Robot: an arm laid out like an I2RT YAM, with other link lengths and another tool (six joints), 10 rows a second.
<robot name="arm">
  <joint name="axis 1" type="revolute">
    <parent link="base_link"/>
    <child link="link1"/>
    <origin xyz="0 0 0.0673" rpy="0 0 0"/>
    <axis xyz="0 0 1"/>
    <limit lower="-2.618" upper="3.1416"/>
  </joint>
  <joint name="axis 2" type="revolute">
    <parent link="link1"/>
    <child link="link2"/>
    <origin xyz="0.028 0.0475 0.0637" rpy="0 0 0"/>
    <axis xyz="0 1 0"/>
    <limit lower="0" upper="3.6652"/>
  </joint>
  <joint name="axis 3" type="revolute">
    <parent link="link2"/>
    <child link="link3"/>
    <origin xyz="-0.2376 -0.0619 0" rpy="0 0 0"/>
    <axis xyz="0 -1 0"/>
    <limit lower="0" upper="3.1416"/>
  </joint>
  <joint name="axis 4" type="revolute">
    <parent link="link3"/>
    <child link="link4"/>
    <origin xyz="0.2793 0.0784 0.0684" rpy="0 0 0"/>
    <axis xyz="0 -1 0"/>
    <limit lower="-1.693" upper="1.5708"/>
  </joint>
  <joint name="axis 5" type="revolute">
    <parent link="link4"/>
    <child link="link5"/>
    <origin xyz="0.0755 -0.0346 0.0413" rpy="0 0 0"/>
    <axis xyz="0 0 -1"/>
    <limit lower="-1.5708" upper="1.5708"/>
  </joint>
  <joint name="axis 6" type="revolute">
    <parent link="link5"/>
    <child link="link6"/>
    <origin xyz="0.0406 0 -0.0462" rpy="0 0 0"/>
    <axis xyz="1 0 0"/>
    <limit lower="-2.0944" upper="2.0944"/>
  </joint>
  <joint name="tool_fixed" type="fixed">
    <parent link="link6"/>
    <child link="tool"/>
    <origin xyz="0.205 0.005 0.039" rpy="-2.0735 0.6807 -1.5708"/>
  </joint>
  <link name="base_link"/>
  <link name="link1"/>
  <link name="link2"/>
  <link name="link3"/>
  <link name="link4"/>
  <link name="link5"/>
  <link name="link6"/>
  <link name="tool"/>
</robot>
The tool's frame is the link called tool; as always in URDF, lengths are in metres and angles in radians.
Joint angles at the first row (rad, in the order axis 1, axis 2, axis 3, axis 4, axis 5, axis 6):
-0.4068 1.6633 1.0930 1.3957 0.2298 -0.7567
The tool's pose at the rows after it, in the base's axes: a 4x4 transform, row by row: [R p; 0 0 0 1], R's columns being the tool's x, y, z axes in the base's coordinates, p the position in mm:
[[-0.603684 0.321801 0.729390 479.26], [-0.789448 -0.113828 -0.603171 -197.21], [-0.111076 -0.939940 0.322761 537.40], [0 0 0 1]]
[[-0.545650 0.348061 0.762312 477.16], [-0.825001 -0.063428 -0.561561 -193.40], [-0.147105 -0.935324 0.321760 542.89], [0 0 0 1]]
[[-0.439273 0.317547 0.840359 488.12], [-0.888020 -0.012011 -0.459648 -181.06], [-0.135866 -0.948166 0.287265 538.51], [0 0 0 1]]
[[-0.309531 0.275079 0.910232 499.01], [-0.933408 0.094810 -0.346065 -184.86], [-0.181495 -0.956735 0.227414 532.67], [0 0 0 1]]
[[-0.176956 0.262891 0.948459 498.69], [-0.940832 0.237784 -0.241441 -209.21], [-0.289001 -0.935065 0.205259 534.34], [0 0 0 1]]
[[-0.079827 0.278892 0.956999 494.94], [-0.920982 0.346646 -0.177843 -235.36], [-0.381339 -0.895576 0.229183 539.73], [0 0 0 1]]
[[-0.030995 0.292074 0.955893 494.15], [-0.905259 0.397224 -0.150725 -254.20], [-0.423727 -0.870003 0.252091 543.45], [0 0 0 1]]
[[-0.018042 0.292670 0.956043 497.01], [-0.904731 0.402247 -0.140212 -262.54], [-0.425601 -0.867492 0.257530 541.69], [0 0 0 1]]
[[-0.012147 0.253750 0.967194 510.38], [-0.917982 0.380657 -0.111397 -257.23], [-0.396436 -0.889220 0.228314 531.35], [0 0 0 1]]
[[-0.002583 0.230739 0.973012 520.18], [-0.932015 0.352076 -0.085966 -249.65], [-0.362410 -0.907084 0.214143 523.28], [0 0 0 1]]
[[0.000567 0.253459 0.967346 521.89], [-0.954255 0.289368 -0.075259 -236.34], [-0.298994 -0.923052 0.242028 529.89], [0 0 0 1]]
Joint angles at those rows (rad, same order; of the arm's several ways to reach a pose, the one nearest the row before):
-0.3840 1.6632 1.1175 1.4112 0.2608 -0.8101
-0.3835 1.6383 1.1123 1.3814 0.2432 -0.7331
-0.3967 1.5999 1.0876 1.3099 0.1412 -0.6302
-0.4348 1.5712 1.0878 1.2051 0.0363 -0.4686
-0.5035 1.5728 1.1199 1.1362 -0.0543 -0.2551
-0.5568 1.6115 1.1707 1.1293 -0.0983 -0.0855
-0.5894 1.6562 1.2205 1.1362 -0.1188 0.0030
-0.6051 1.6920 1.2489 1.1502 -0.1363 0.0246
-0.6050 1.7234 1.2632 1.1536 -0.1824 0.0037
-0.6013 1.7544 1.2741 1.1748 -0.2192 -0.0189
-0.5897 1.7842 1.3006 1.2251 -0.2350 -0.0629

